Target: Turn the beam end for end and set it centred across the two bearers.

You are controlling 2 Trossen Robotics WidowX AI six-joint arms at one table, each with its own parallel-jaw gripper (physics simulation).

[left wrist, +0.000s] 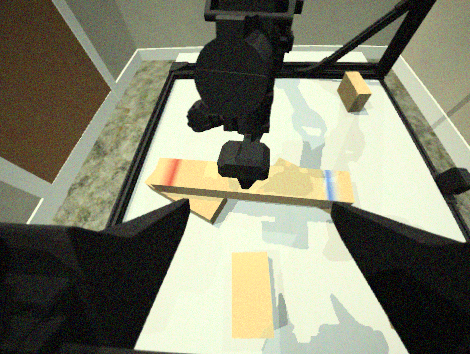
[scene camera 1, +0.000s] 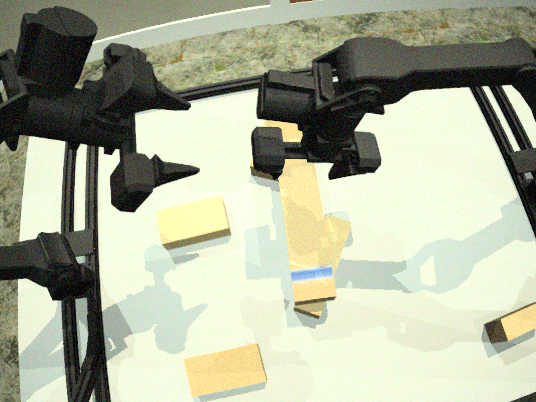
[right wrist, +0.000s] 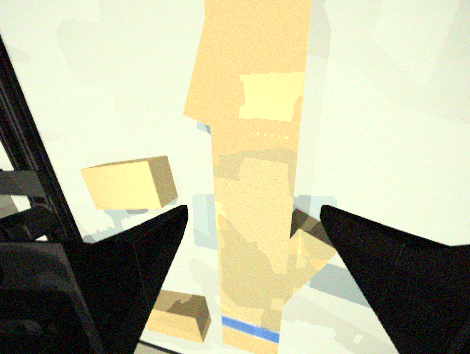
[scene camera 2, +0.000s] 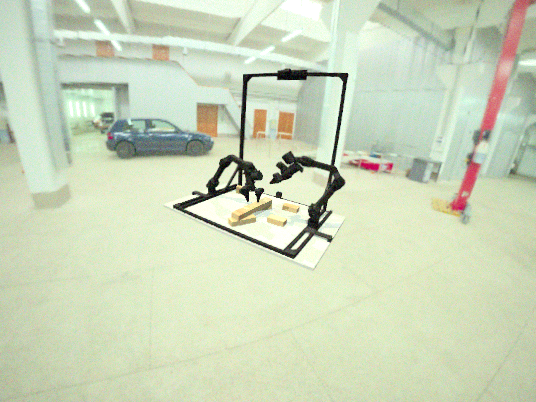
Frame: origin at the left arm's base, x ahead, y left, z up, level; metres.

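Where they show: left gripper, fingertip midpoint: (left wrist: 260, 206) (scene camera 1: 193, 137) (scene camera 2: 273, 182); right gripper, fingertip midpoint: (scene camera 1: 302, 177) (right wrist: 253, 211) (scene camera 2: 253, 202); left arm's base, link origin: (scene camera 1: 77, 281) (right wrist: 48, 217) (scene camera 2: 312, 226); right arm's base, link origin: (scene camera 2: 211, 193).
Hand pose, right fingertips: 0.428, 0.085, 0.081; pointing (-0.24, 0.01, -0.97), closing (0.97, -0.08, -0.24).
Note:
Things, the pixels of their top centre, and the offset from my right fingertips, as dx, dy, dz.
- wooden beam, top centre: (right wrist: 250, 200) (scene camera 1: 299, 182) (left wrist: 247, 176) (scene camera 2: 253, 204) -0.005, -0.001, -0.017
- loose block, top centre: (right wrist: 118, 188) (scene camera 1: 191, 219) (left wrist: 251, 291) (scene camera 2: 277, 217) -0.194, -0.011, -0.062
The wooden beam (scene camera 1: 302, 215) (scene camera 2: 252, 208) (left wrist: 295, 182) (right wrist: 255, 200) lies across two skewed bearers. Its blue band (scene camera 1: 311, 274) (right wrist: 250, 328) is at the near end in scene camera 1; its red band (left wrist: 172, 172) is at the other end. One bearer (scene camera 1: 339, 230) (right wrist: 312, 250) sticks out beneath the blue half, the other bearer (left wrist: 200, 204) beneath the red end. My right gripper (scene camera 1: 304, 176) (scene camera 2: 253, 201) (right wrist: 253, 211) is open above the beam, fingers on either side of it in the wrist view, holding nothing. My left gripper (scene camera 1: 194, 137) (left wrist: 260, 206) is open and empty, off to the beam's side.
A loose block (scene camera 1: 194, 221) (left wrist: 252, 295) (right wrist: 122, 185) lies left of the beam in scene camera 1. Another block (scene camera 1: 226, 369) (right wrist: 180, 320) lies at the bottom, and a third (scene camera 1: 520, 322) (left wrist: 354, 91) at the right edge. A black frame (scene camera 2: 295, 74) stands over the table.

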